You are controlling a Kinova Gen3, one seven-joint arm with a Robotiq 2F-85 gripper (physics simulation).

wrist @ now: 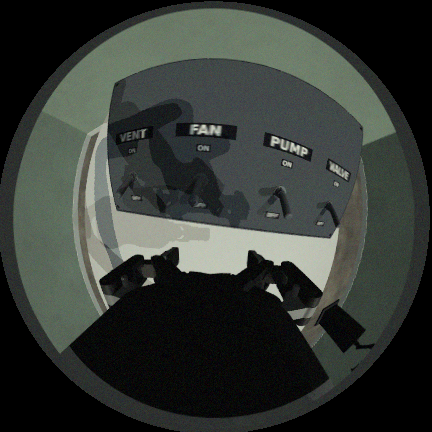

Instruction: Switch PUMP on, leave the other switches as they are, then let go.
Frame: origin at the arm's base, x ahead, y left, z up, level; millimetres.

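Seen in the pictures: gripper, between the fingertips: (212, 256).
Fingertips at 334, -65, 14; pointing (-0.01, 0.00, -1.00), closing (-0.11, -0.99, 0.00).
A point is followed by its place in that frame, as x, y, z.
The dark grey switch panel (240, 85) @[555, -120, 50] carries the labels VENT, FAN, PUMP and VALVE from left to right. The PUMP switch lever (283, 201) @[395, -164, 5] slants down from its pivot, its tip beside the small lower label, away from the ON label above. The VALVE lever (332, 212) @[374, -282, 0] at the right also points down. The FAN lever (198, 189) @[417, -54, 7] and the VENT lever (127, 184) @[442, 61, 0] lie in shadow and appear to point down; their outlines are dim. My gripper (212, 256) @[334, -65, 14] is open and empty, its fingertips below the panel's lower edge in the view and apart from all the levers.
A pale surface (230, 245) @[309, -98, -113] shows below the panel, with a brown strip (350, 240) at the right. Green walls (45, 200) surround it. A small dark block (342, 326) with a thin cable shows at the lower right. Arm shadows fall across the panel's left half.
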